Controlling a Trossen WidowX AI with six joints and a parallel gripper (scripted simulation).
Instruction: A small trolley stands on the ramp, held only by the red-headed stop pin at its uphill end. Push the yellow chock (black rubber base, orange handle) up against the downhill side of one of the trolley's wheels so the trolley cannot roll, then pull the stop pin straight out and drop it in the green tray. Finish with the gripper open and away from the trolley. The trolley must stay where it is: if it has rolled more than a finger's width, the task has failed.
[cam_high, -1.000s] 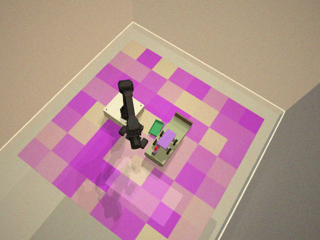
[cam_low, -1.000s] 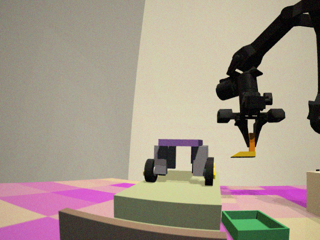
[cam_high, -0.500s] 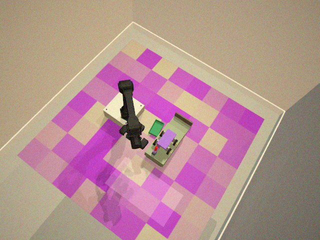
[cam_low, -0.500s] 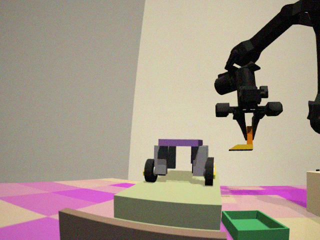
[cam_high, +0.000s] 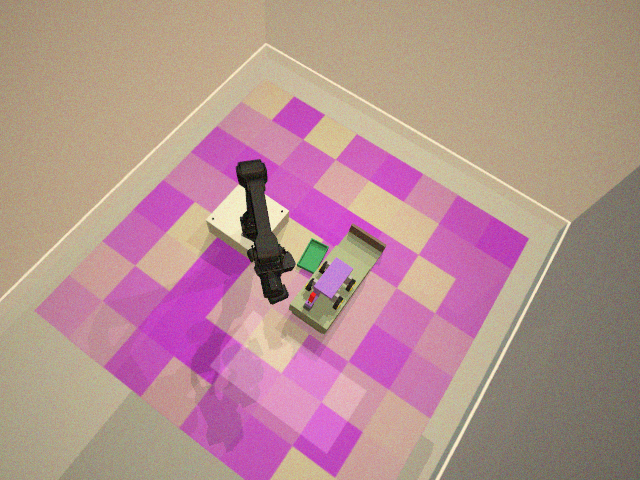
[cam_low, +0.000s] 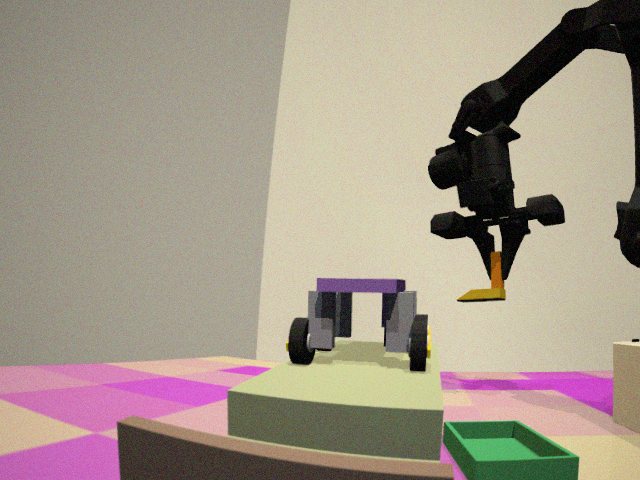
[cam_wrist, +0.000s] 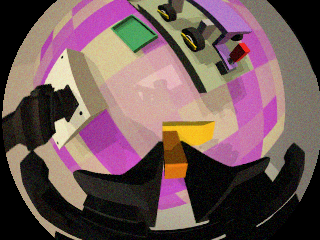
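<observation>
Right now my gripper tip is 20 mm short of the yellow chock, 10 mm to the left of it and 10 mm above it. Also, from my gripper tip: pale green ramp (180 mm ahead, 130 mm below, 120 mm to the left); red-headed stop pin (140 mm ahead, 50 mm below, 20 mm to the left); trolley (180 mm ahead, 110 mm to the left, 60 mm below).
</observation>
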